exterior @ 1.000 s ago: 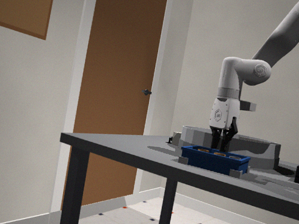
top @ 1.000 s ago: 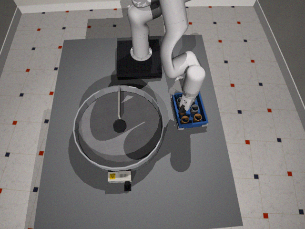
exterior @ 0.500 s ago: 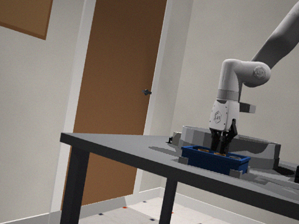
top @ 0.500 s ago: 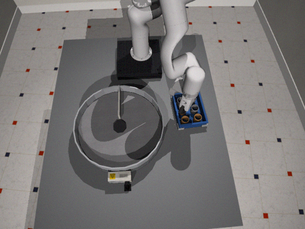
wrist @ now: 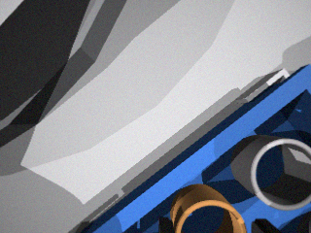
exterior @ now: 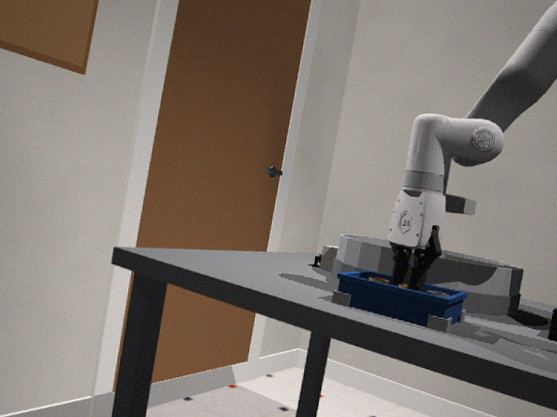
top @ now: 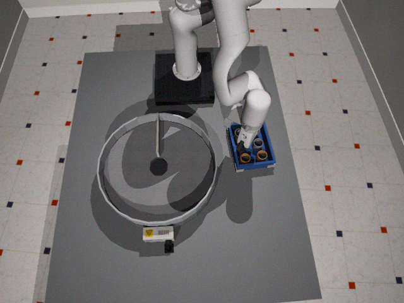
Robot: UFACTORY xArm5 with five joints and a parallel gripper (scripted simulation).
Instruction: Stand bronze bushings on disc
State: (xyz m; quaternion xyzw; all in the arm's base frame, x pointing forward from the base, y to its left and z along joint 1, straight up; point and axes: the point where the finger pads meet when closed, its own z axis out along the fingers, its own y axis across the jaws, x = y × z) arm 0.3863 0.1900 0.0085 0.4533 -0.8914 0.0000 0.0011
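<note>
The blue crate is 3 cm to the left of my hand and 4 cm below it. Also, from my hand: turntable disc: 7 cm ahead, 33 cm to the right, 1 cm below.
</note>
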